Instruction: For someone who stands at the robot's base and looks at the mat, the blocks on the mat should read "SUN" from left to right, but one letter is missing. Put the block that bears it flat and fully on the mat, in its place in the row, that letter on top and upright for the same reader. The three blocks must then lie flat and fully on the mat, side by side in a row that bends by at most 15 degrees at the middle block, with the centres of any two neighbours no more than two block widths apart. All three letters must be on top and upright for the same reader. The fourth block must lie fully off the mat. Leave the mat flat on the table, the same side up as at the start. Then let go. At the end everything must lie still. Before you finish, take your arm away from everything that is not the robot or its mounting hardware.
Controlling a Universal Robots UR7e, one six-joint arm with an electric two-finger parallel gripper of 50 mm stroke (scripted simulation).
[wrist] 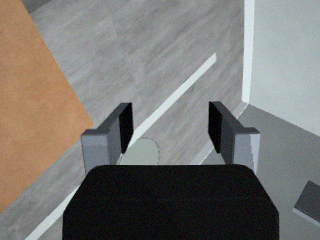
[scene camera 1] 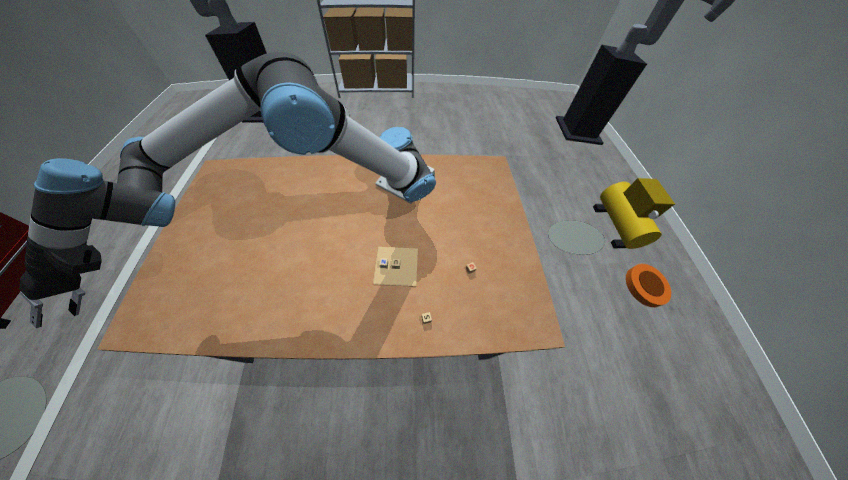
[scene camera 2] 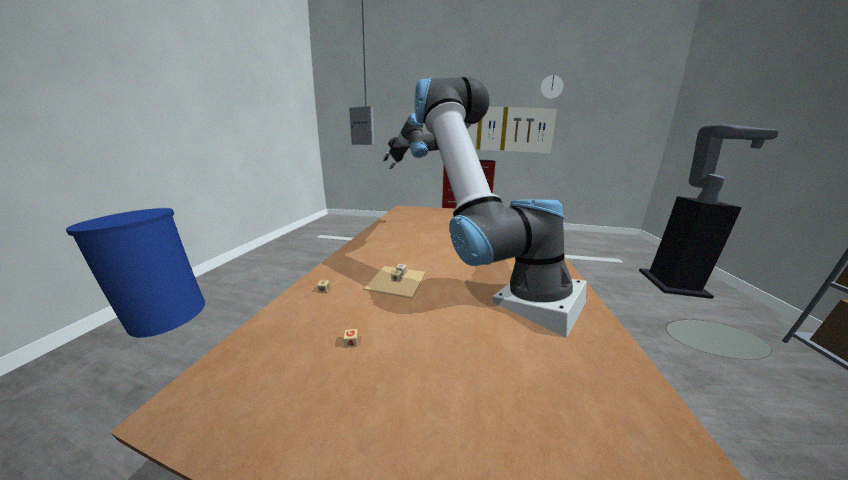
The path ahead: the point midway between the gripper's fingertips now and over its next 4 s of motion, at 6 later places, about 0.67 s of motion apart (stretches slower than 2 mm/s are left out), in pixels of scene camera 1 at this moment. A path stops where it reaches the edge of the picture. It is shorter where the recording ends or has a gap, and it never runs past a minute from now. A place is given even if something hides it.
My gripper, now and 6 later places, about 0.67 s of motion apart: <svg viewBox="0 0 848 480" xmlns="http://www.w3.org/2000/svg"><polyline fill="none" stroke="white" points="55,318 136,376 260,399 383,364 459,298 477,259 475,258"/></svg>
